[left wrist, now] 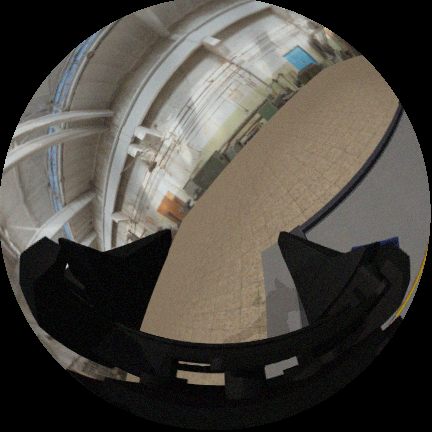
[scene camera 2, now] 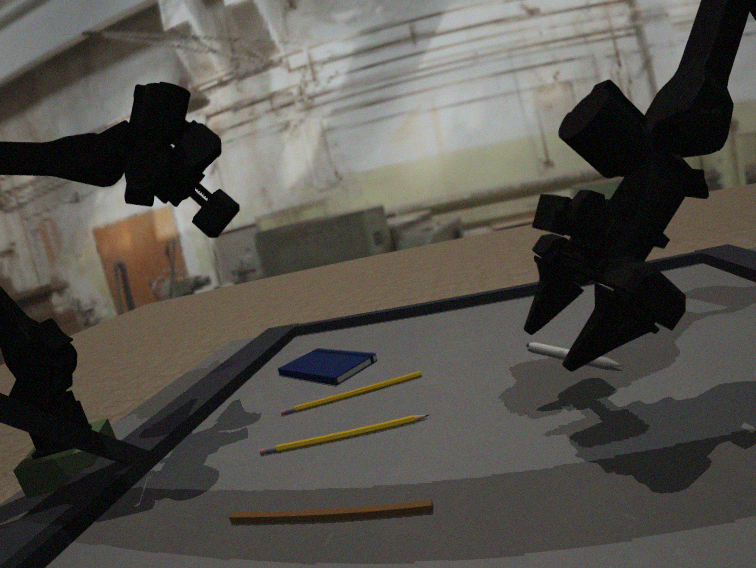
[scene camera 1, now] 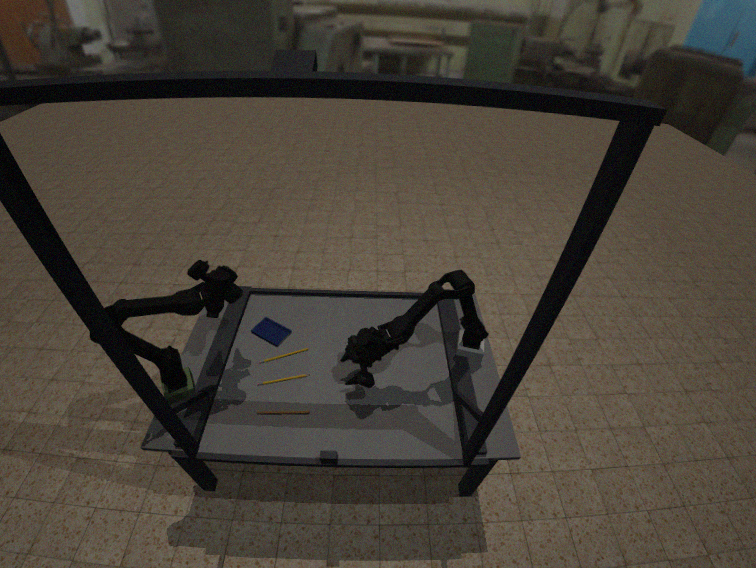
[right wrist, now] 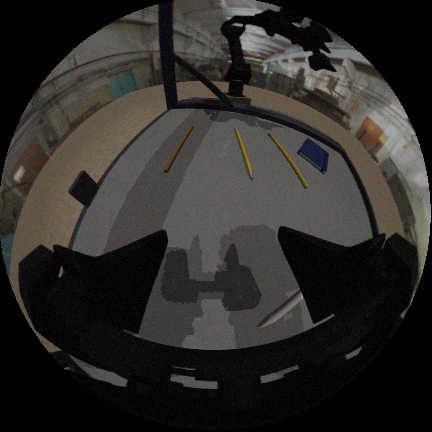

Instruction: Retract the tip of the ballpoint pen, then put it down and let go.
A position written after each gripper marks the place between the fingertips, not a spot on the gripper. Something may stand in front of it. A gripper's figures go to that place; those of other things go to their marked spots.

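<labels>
Left gripper (scene camera 2: pixel 198 190) at 76 cm from the lens; right gripper (scene camera 2: pixel 545 348) at 42 cm from the lens. The blue notebook (scene camera 2: pixel 328 366) is 68 cm from the lens, the raised dark rim (scene camera 2: pixel 50 527) 51 cm from the lens. The marked spots on the blue notebook and the raised dark rim are 42 cm apart.
</labels>
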